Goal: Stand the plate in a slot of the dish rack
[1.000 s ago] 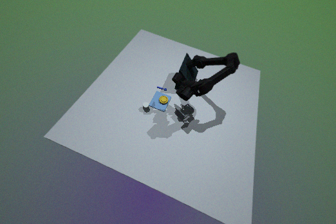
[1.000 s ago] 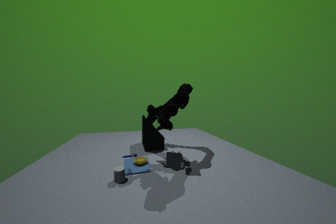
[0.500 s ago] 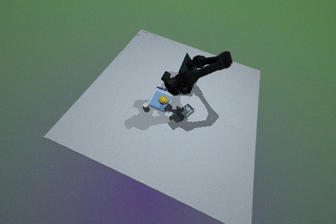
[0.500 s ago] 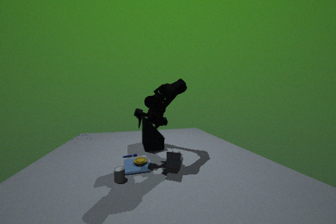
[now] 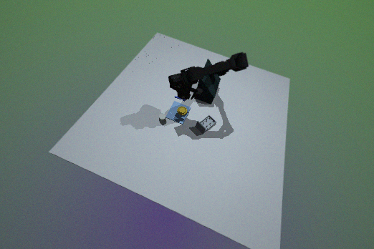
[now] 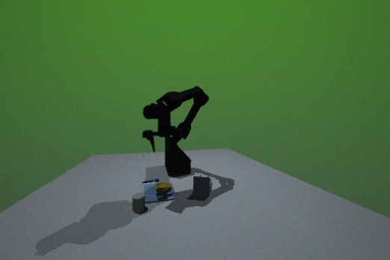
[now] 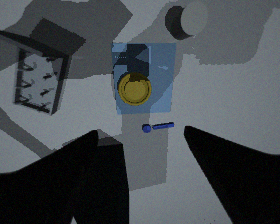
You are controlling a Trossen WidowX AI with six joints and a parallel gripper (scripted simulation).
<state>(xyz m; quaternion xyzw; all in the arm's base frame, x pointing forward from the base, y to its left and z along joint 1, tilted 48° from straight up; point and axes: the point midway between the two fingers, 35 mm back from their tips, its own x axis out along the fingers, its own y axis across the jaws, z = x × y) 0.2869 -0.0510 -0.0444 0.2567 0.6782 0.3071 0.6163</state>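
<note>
The yellow plate is 160 mm below my gripper tip. Also, from my gripper tip: cylinder cup 150 mm below, 120 mm ahead, 90 mm to the right; then blue spoon 170 mm below, 100 mm behind, 60 mm to the right; then light blue mat 170 mm below, 20 mm to the right, 20 mm ahead.
</note>
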